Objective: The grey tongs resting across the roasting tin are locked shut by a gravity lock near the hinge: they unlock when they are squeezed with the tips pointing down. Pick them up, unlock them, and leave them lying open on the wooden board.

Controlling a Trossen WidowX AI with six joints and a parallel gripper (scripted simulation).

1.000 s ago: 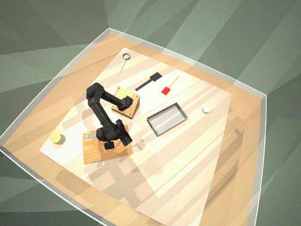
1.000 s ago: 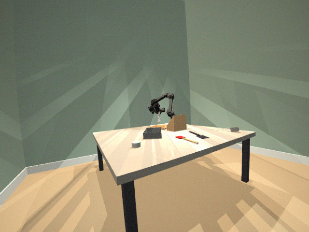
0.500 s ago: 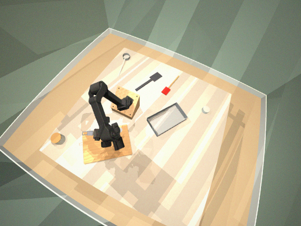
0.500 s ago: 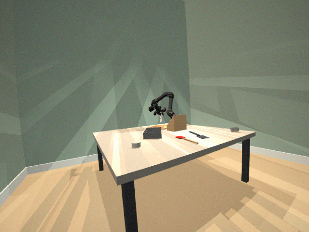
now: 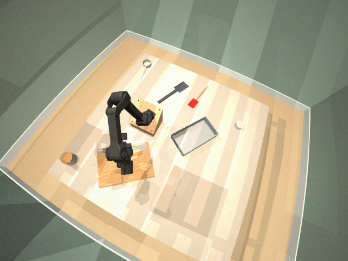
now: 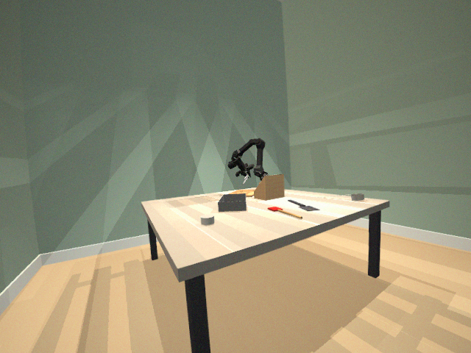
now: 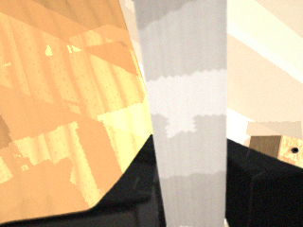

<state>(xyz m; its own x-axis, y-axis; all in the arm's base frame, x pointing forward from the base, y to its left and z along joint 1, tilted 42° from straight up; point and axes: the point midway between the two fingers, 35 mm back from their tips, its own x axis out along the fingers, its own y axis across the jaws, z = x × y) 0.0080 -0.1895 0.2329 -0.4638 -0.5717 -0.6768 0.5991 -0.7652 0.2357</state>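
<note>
Now: gripper tip 4 cm short of the wooden board, 5 cm to the left of it and 14 cm above it. Also, from my gripper tip: black spatula (1 cm behind, 65 cm to the left, 15 cm below); then roasting tin (33 cm ahead, 39 cm to the left, 12 cm below); then cork cylinder (28 cm behind, 24 cm to the right, 12 cm below).
</note>
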